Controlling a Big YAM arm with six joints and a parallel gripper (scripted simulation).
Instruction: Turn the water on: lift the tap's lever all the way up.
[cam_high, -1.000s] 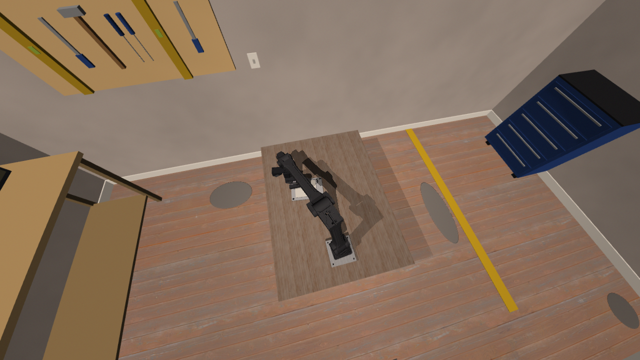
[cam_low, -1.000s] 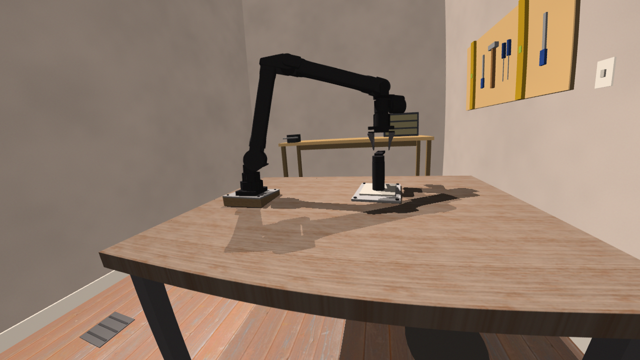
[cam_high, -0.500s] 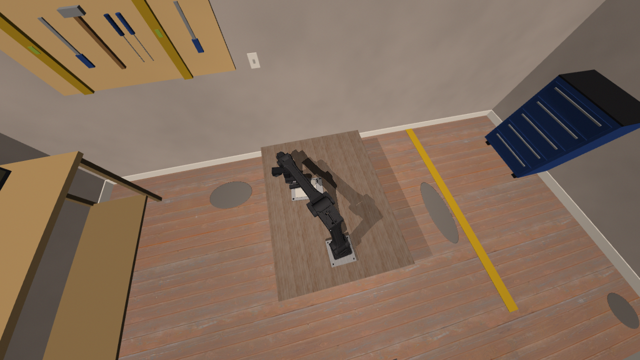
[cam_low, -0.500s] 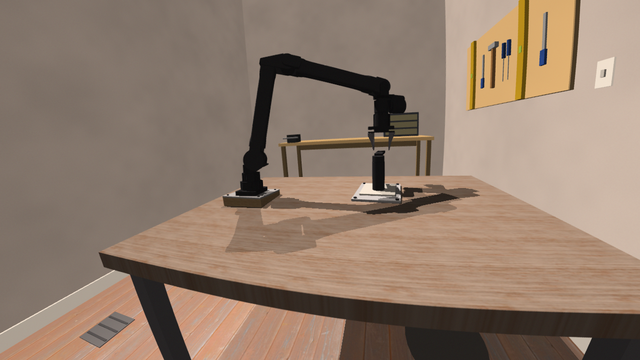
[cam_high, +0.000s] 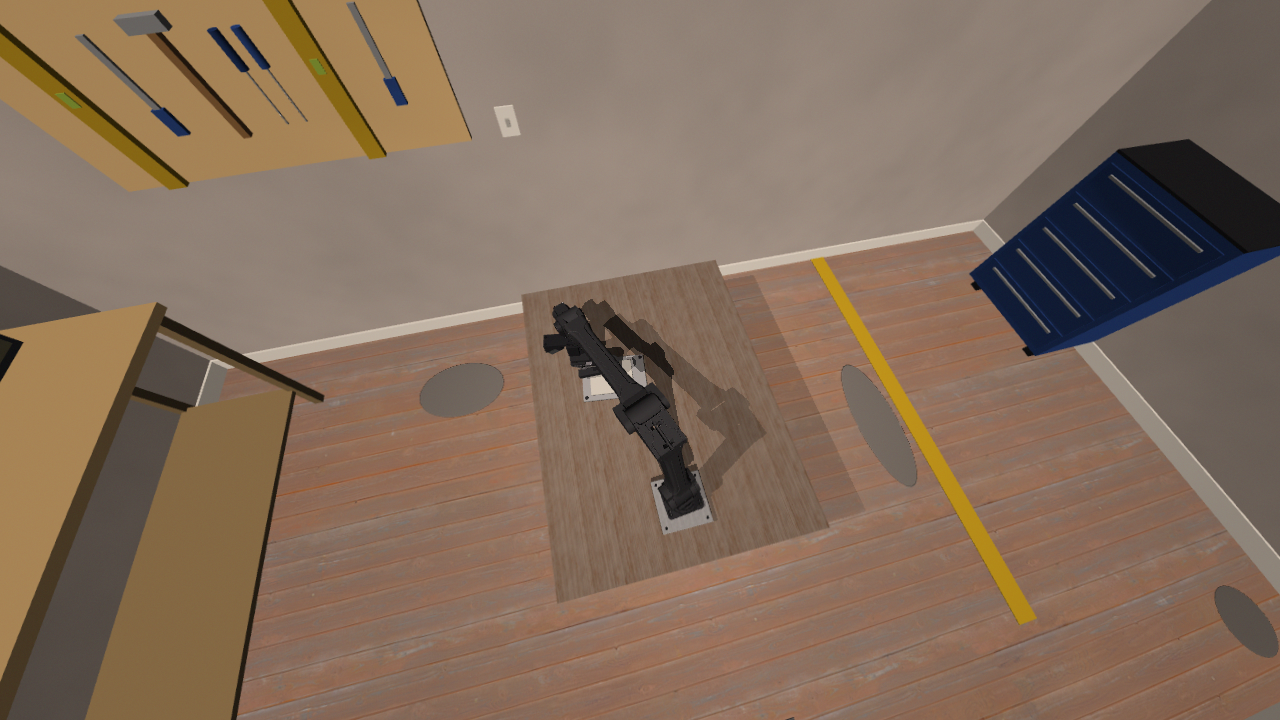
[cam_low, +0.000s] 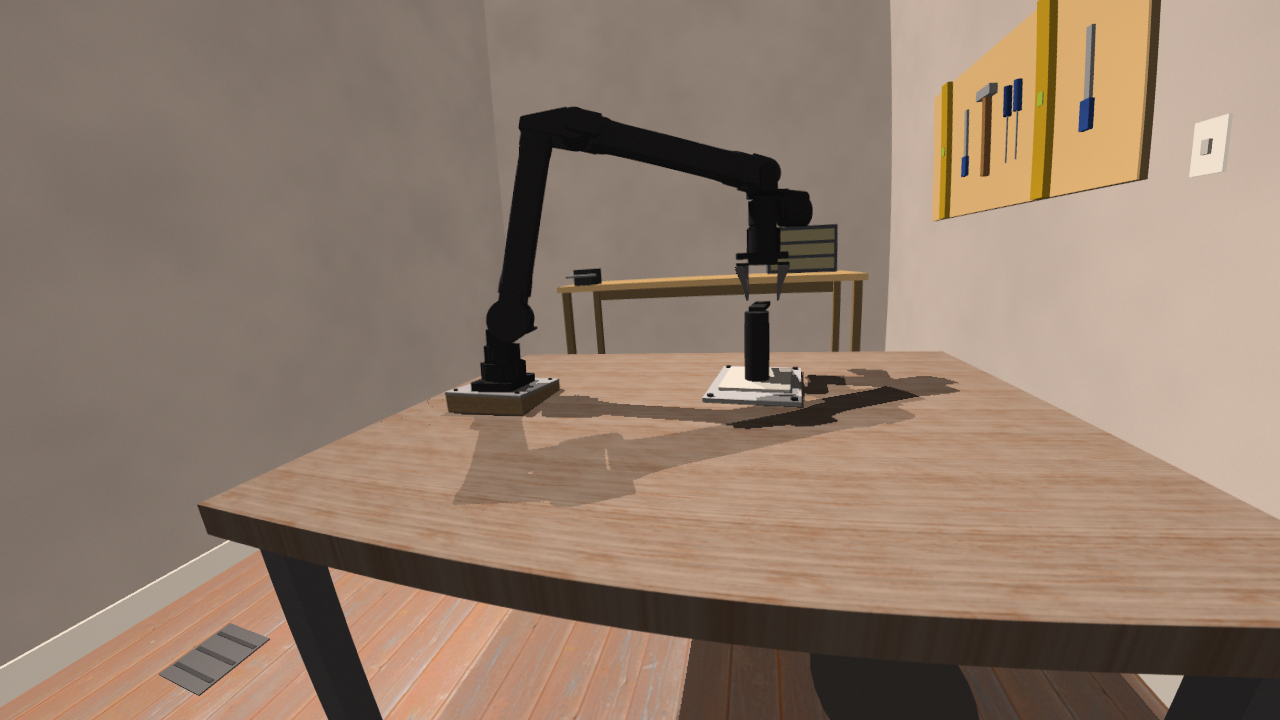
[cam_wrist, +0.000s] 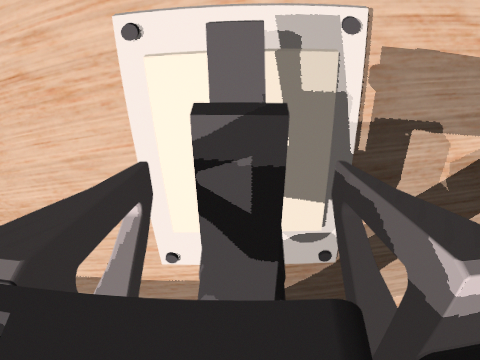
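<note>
Right now the lever is 4 cm to the right of my hand, 2 cm below it and 1 cm behind it. Round my hand: tap (7 cm below, 6 cm to the right, 2 cm behind).
</note>
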